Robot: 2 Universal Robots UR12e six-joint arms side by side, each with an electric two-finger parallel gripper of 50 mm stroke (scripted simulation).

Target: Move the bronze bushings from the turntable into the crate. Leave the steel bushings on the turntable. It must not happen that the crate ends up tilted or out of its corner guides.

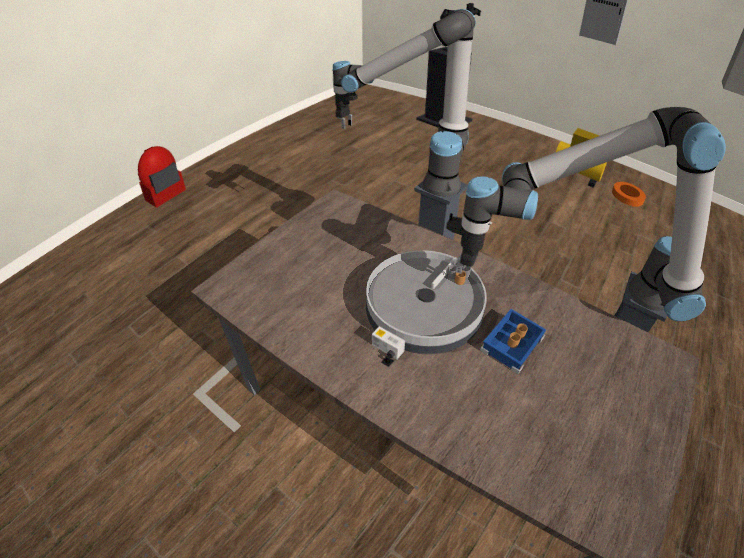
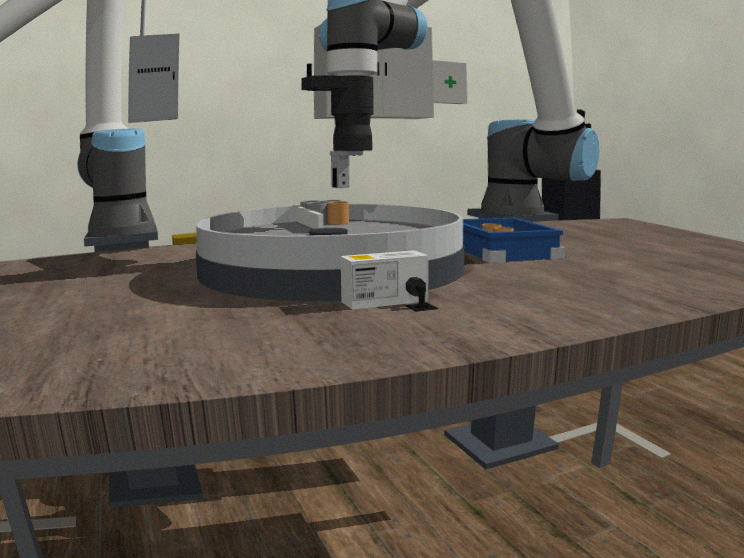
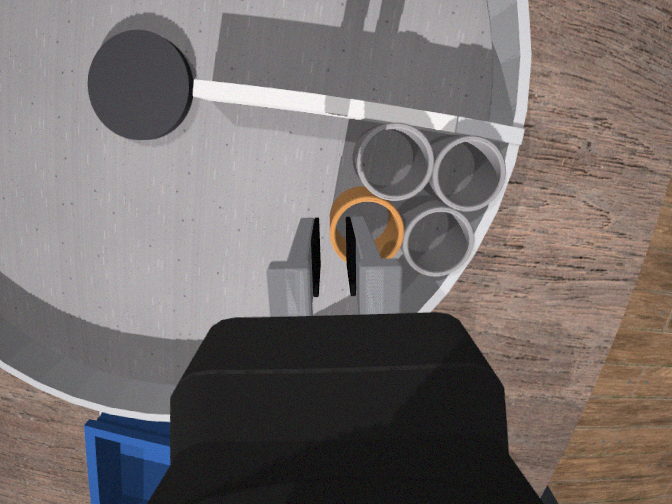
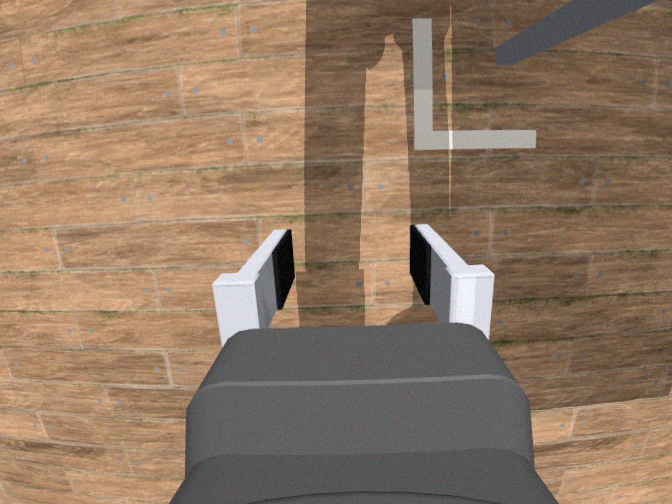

Labels:
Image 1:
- blue crate: 499, 336
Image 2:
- my left gripper: 340, 187
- blue crate: 524, 243
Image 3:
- my left gripper: 333, 241
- bronze bushing: 389, 242
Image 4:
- my right gripper: 351, 251

